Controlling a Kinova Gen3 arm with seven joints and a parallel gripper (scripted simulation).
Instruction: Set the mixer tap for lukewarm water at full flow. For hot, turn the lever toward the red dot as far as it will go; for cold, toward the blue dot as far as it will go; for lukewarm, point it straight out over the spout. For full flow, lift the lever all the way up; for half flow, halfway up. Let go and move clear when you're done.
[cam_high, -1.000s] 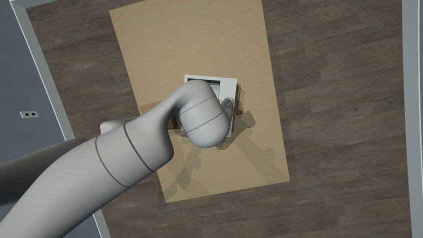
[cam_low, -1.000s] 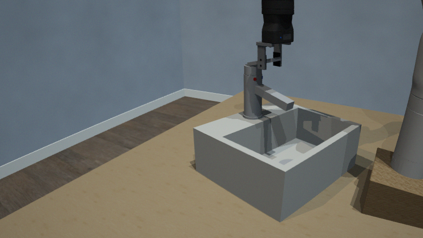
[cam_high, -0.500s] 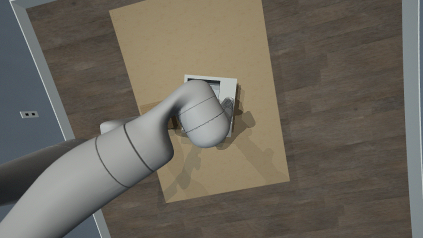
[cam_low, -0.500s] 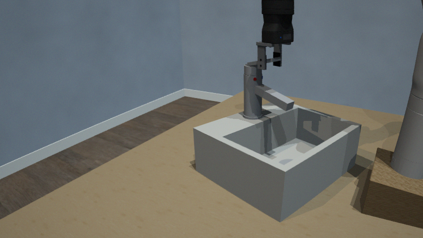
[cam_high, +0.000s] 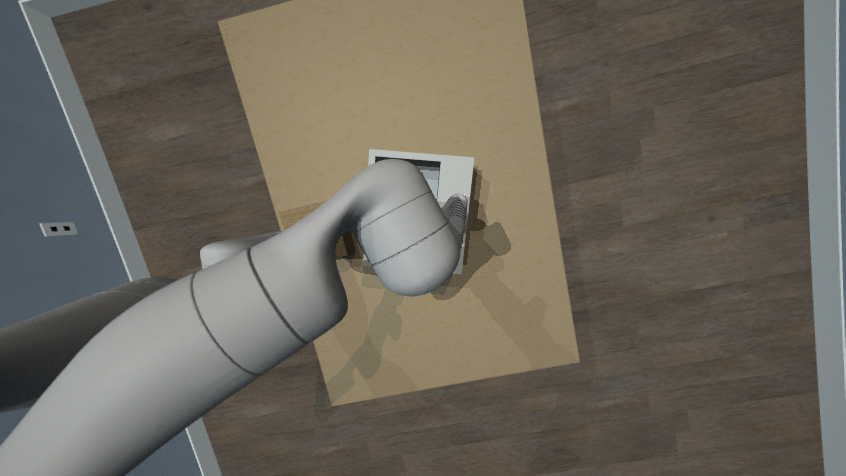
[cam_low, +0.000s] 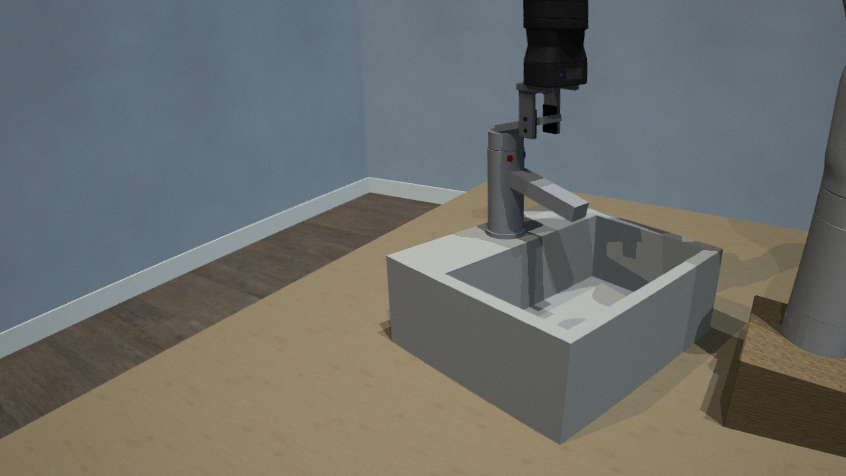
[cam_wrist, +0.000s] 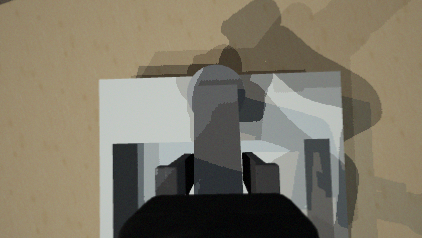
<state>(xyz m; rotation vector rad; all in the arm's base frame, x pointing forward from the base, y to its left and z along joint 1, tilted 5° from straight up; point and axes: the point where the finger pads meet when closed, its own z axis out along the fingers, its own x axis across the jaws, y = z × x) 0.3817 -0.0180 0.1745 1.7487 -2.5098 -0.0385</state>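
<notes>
The flat lever lies 2 cm ahead of my hand, 1 cm to the right of it and 1 cm below it. From my hand the other things lie so: grey square sink: 24 cm below, 6 cm behind, 2 cm to the left; then grey mixer tap: 5 cm below, 4 cm ahead, 1 cm to the right.
</notes>
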